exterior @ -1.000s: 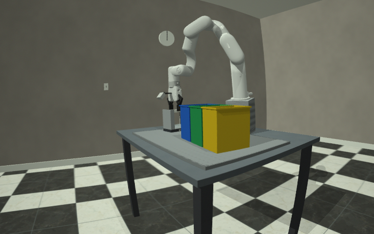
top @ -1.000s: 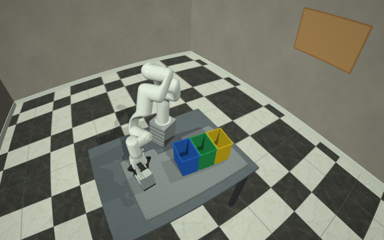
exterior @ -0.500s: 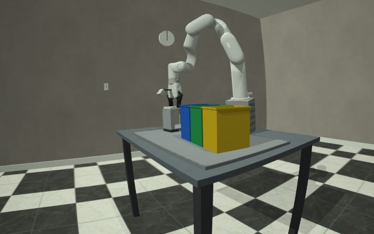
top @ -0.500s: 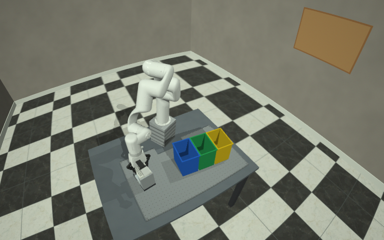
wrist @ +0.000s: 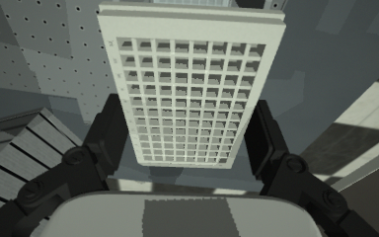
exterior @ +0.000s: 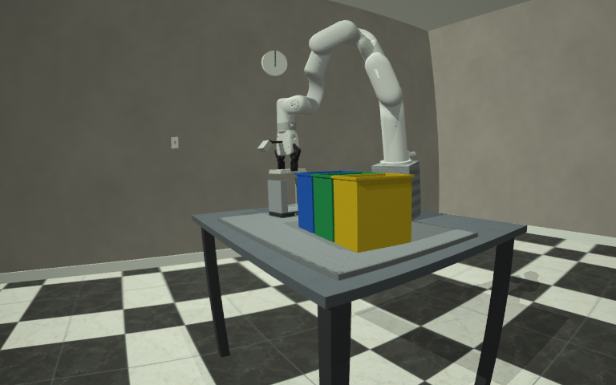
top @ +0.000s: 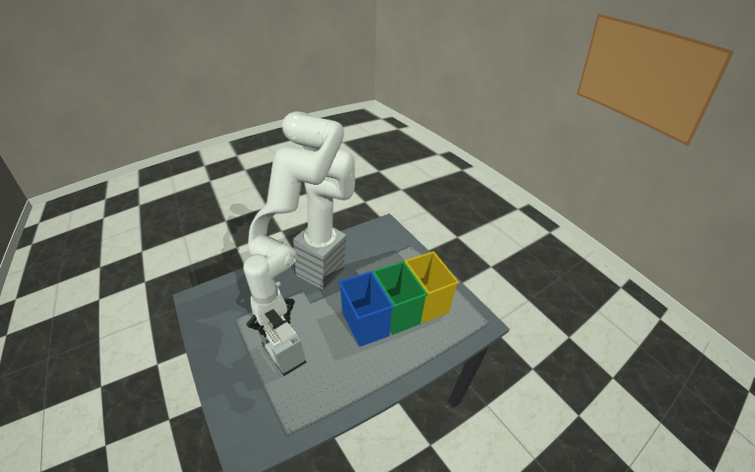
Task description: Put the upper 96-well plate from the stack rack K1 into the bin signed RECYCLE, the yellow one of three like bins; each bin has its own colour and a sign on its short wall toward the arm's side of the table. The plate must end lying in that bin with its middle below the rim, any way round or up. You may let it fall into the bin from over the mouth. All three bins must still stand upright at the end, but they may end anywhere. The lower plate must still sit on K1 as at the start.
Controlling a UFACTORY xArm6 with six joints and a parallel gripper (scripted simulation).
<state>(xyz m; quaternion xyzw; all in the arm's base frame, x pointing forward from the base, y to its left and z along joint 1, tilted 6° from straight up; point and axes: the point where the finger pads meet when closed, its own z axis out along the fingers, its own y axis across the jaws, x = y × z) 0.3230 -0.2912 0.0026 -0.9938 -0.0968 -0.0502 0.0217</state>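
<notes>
Right now the yellow bin is 580 mm to the left of my hand, 100 mm below it and 20 mm ahead of it. From my hand the other things lie so: blue bin (320 mm to the left, 100 mm below); green bin (450 mm to the left, 100 mm below, 10 mm ahead).
</notes>
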